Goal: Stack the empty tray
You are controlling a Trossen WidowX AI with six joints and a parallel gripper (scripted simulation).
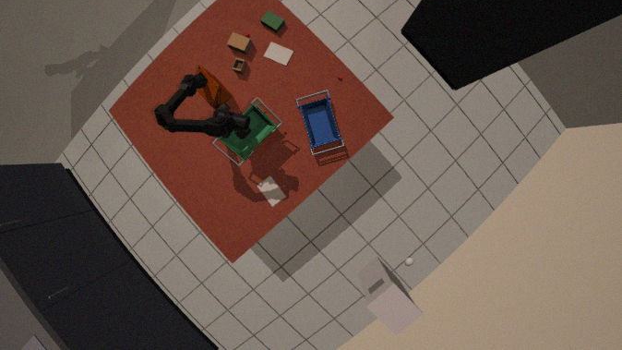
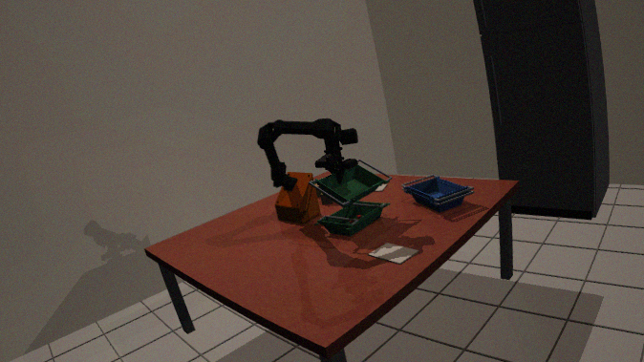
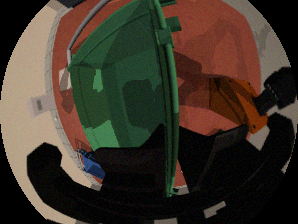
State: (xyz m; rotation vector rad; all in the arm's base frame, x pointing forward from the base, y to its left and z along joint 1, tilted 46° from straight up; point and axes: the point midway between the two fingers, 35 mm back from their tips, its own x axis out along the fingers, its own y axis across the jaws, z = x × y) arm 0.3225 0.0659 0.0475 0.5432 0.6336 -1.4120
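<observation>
Right now my gripper tip is 7 cm short of the green tray and 1 cm to the right of it. The rest, counted from my gripper tip: tan box (42 cm behind, 27 cm to the left, 15 cm below); then green block (40 cm behind, 51 cm to the left, 16 cm below).
</observation>
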